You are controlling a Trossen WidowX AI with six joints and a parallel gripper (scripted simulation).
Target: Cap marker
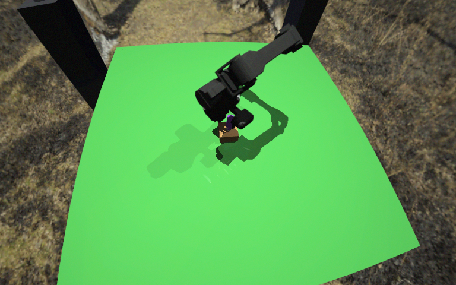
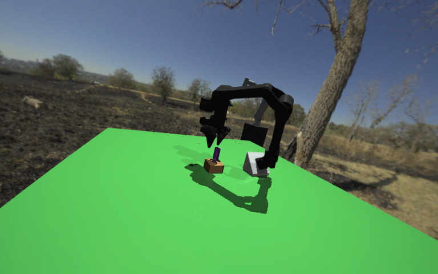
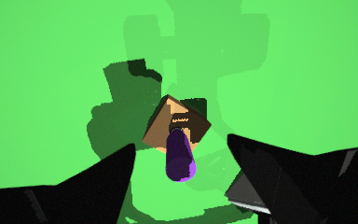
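Right now my gripper tip is 2 cm to the right of the marker cap, 2 cm above it and 1 cm past it.
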